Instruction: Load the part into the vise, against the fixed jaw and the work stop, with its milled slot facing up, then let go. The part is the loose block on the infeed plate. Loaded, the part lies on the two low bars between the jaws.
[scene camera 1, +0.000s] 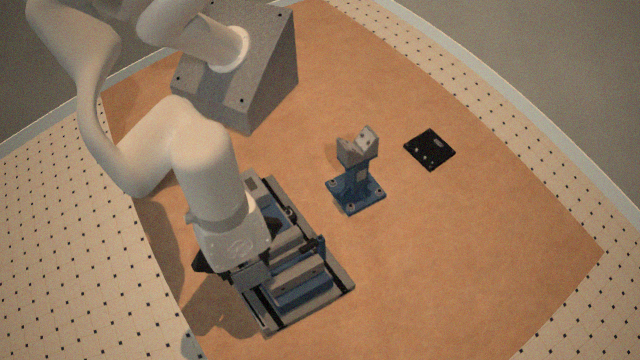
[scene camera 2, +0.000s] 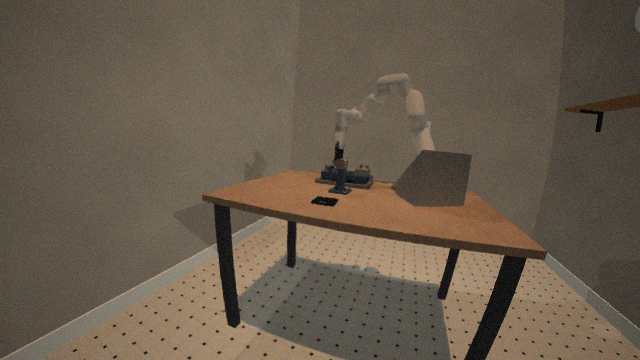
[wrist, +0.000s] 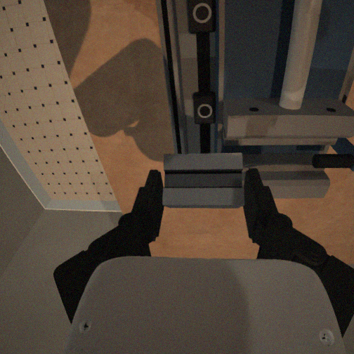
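Where they show: gripper, fingertip midpoint: (scene camera 1: 245, 268); arm's base, origin of the base link: (scene camera 1: 228, 49) (scene camera 2: 430, 168).
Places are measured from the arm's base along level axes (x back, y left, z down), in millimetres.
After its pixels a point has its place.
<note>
My gripper (scene camera 1: 248, 267) @[x -452, y -328, z 33 mm] (wrist: 202, 183) is shut on the part (scene camera 1: 251, 277) @[x -472, y -333, z 28 mm] (wrist: 203, 180), a grey block gripped by its two ends. Its milled slot shows as a dark groove facing up toward the wrist camera. The part hangs above the left side of the vise (scene camera 1: 345, 287) @[x -560, y -210, z 134 mm], left of the jaws in the wrist view and outside the gap between them. The fixed jaw (scene camera 1: 297, 275) (wrist: 300, 186) and the screw-driven moving jaw (scene camera 1: 287, 241) (wrist: 287, 126) stand apart. The work stop's black rod (scene camera 1: 308, 246) @[x -484, y -219, z 59 mm] (wrist: 334, 161) is at the jaws' opposite end. The low bars are mostly hidden.
A blue stand with a grey V-shaped top (scene camera 1: 356, 172) @[x -437, y -46, z 67 mm] (scene camera 2: 340, 175) @[x -428, y -13, z 72 mm] stands beside the vise. A small black plate (scene camera 1: 429, 150) @[x -481, y 161, z 146 mm] (scene camera 2: 324, 201) @[x -479, y 188, z 146 mm] lies beyond it on the table (scene camera 1: 450, 240) @[x -649, y 7, z 154 mm] (scene camera 2: 390, 215) @[x -229, y 274, z 154 mm]. The arm's grey pedestal (scene camera 1: 272, 75) @[x -119, y 34, z 52 mm] (scene camera 2: 442, 177) @[x 20, y 107, z 24 mm] is behind.
</note>
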